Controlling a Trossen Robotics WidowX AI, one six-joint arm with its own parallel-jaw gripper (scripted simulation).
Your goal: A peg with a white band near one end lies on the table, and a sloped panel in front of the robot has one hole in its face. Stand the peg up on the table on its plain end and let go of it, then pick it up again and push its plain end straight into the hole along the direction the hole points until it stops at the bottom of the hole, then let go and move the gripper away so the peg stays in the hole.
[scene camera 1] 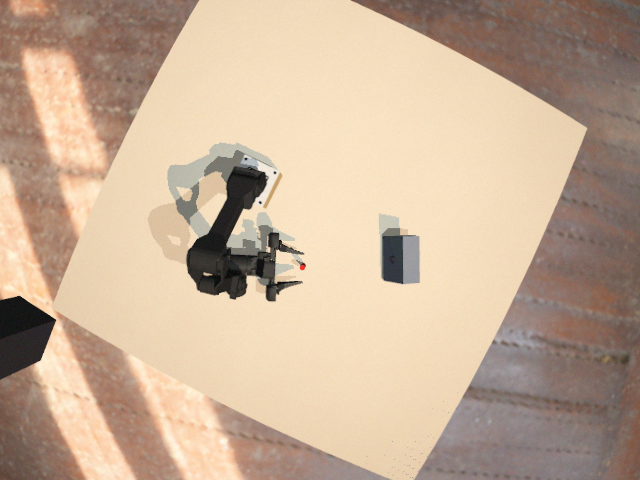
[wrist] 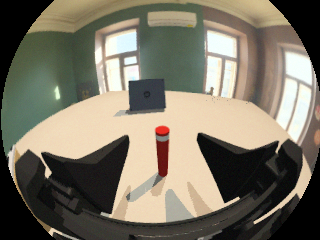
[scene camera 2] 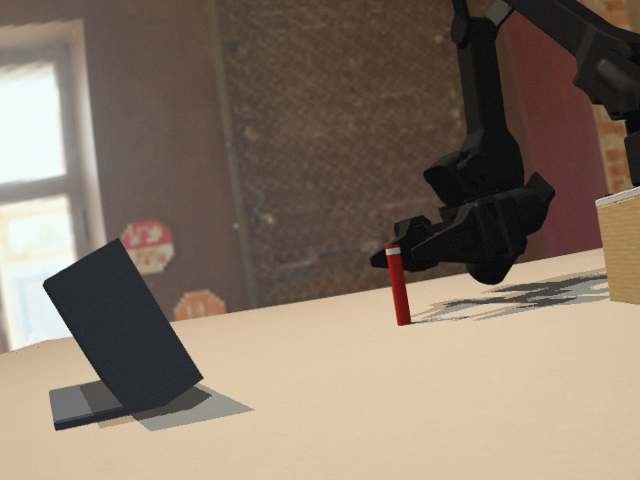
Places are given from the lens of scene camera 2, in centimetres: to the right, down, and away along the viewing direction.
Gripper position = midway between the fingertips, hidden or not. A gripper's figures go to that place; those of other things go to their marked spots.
my gripper (scene camera 2: 390, 258): 7, 2, 55
red peg (scene camera 2: 399, 293): 8, 5, 54
dark sloped panel (scene camera 2: 102, 298): -14, 4, 34
The marked spots on the red peg and the dark sloped panel are 30 cm apart.
